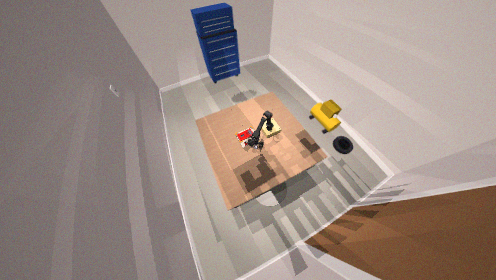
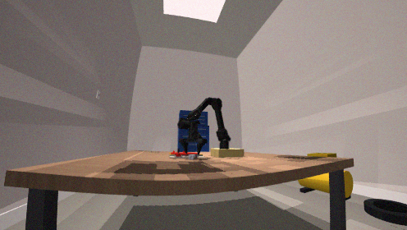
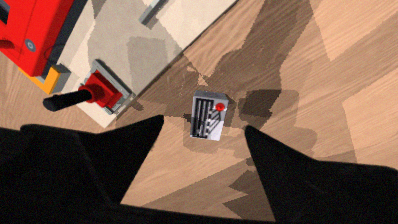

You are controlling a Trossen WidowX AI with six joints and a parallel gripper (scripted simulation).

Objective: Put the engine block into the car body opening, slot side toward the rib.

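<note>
Right now the grey engine block is 2 cm below my gripper tip. Round my gripper tip: grey base plate: 20 cm to the right, 2 cm below, 2 cm ahead.
</note>
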